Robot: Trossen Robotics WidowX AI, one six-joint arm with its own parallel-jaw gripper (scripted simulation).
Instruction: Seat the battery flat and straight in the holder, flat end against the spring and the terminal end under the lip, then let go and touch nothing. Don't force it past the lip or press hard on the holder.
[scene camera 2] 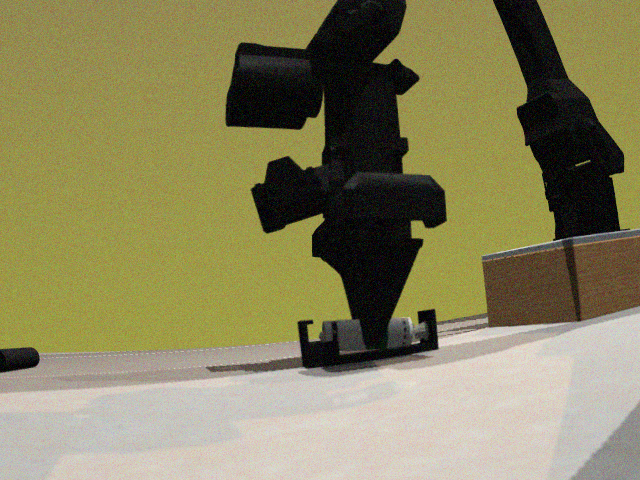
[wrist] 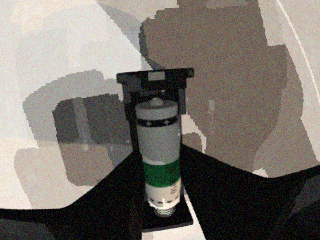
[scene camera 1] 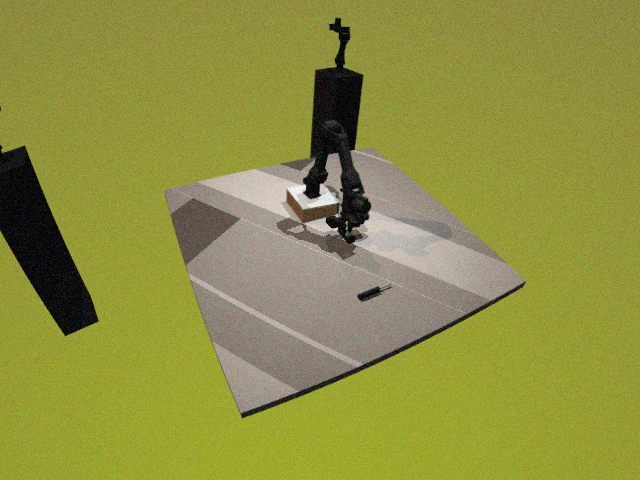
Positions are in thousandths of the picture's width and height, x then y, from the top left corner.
Observation:
In view: my gripper (scene camera 2: 577, 718) and a battery (scene camera 2: 545, 693).
The battery also shows in the wrist view (wrist: 492, 523). My gripper shows as well in the wrist view (wrist: 498, 635).

